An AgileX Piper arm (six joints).
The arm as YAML. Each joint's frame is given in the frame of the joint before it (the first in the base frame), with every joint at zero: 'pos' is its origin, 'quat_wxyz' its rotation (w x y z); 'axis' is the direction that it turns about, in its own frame. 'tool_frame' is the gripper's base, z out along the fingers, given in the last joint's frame.
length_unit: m
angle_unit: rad
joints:
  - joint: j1
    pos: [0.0, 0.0, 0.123]
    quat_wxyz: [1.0, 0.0, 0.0, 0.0]
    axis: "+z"
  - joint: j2
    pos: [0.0, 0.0, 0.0]
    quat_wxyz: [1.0, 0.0, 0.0, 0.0]
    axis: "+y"
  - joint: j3
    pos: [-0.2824, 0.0, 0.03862]
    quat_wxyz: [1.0, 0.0, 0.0, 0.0]
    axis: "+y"
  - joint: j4
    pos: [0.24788, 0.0, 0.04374]
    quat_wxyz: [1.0, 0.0, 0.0, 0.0]
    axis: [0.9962, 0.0, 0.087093]
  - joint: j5
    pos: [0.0, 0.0, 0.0]
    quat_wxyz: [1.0, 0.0, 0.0, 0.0]
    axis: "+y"
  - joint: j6
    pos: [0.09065, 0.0, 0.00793]
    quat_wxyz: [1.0, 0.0, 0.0, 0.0]
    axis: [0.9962, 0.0, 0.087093]
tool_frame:
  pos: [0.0, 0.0, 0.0]
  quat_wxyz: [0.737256, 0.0, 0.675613, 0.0]
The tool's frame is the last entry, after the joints.
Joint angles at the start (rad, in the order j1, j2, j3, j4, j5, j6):
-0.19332 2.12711 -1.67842 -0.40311 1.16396 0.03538
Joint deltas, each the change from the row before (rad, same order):
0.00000 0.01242 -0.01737 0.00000 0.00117 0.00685
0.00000 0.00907 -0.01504 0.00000 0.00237 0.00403
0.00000 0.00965 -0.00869 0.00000 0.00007 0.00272
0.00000 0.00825 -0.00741 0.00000 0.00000 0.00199
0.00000 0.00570 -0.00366 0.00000 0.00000 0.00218
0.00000 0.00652 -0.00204 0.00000 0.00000 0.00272
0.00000 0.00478 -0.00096 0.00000 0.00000 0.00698
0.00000 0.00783 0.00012 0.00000 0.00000 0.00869
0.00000 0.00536 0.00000 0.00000 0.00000 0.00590
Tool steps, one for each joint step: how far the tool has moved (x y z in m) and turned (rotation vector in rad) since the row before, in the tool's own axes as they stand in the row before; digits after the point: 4 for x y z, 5 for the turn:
-0.0033 0.0000 0.0012 0.00064 -0.00341 0.00863
-0.0026 -0.0002 0.0004 0.00078 -0.00316 0.00618
-0.0018 0.0006 0.0021 -0.00010 0.00096 0.00237
-0.0015 0.0005 0.0018 -0.00009 0.00078 0.00169
-0.0008 0.0005 0.0016 -0.00022 0.00189 0.00144
-0.0006 0.0008 0.0023 -0.00046 0.00415 0.00110
-0.0003 0.0007 0.0018 -0.00038 0.00354 0.00560
-0.0003 0.0012 0.0033 -0.00073 0.00738 0.00582
-0.0002 0.0008 0.0022 -0.00046 0.00498 0.00397

